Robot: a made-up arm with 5 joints.
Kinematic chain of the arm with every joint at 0, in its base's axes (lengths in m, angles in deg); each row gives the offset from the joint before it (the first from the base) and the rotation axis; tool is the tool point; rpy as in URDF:
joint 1: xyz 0 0 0.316 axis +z
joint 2: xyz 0 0 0 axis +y
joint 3: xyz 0.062 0 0.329 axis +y
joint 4: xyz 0.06 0 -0.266 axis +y
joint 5: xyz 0.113 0 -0.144 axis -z
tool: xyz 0 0 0 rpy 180 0 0
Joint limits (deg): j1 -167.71..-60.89 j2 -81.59..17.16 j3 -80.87..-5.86 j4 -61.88..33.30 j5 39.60..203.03
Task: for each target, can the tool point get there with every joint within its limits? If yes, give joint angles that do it. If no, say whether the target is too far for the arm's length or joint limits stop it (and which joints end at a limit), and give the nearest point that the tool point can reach.
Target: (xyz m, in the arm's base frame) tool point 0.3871 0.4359 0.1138
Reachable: no: joint limits stop it (at a limit: joint 2, joint 3, joint 4) | nearest point 0.3153 0.3551 0.7212 | short by 0.617 m
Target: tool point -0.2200 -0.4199 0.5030
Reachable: yes | joints -117.65 9.15 -40.70 -41.90 186.08
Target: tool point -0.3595 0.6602 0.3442
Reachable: no: joint limits stop it (at a limit: joint 2, joint 3, joint 4) | nearest point -0.2271 0.4171 0.7212 | short by 0.468 m
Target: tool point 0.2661 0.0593 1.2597
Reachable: no: too far | nearest point 0.1799 0.0401 0.9540 | short by 0.318 m
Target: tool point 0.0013 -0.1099 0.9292
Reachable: yes | joints -89.31 -44.61 -72.47 3.68 133.86
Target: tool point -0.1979 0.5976 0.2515
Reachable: no: joint limits stop it (at a limit: joint 2, joint 3, joint 4) | nearest point -0.1493 0.4508 0.7212 | short by 0.494 m
